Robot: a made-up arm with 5 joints. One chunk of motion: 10 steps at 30 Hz.
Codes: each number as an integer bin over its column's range. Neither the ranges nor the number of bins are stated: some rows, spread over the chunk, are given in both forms.
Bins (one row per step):
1: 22 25 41 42 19 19
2: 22 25 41 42 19 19
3: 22 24 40 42 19 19
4: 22 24 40 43 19 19
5: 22 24 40 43 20 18
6: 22 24 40 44 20 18
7: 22 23 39 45 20 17
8: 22 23 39 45 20 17
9: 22 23 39 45 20 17
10: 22 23 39 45 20 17
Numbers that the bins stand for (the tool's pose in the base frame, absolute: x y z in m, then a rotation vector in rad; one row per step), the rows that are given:
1: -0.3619 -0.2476 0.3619 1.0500 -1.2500 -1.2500
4: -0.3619 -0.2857 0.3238 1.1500 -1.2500 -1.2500
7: -0.3619 -0.3238 0.2857 1.3500 -1.1500 -1.4500
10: -0.3619 -0.3238 0.2857 1.3500 -1.1500 -1.4500
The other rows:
2: -0.3619 -0.2476 0.3619 1.0500 -1.2500 -1.2500
3: -0.3619 -0.2857 0.3238 1.0500 -1.2500 -1.2500
5: -0.3619 -0.2857 0.3238 1.1500 -1.1500 -1.3500
6: -0.3619 -0.2857 0.3238 1.2500 -1.1500 -1.3500
8: -0.3619 -0.3238 0.2857 1.3500 -1.1500 -1.4500
9: -0.3619 -0.3238 0.2857 1.3500 -1.1500 -1.4500

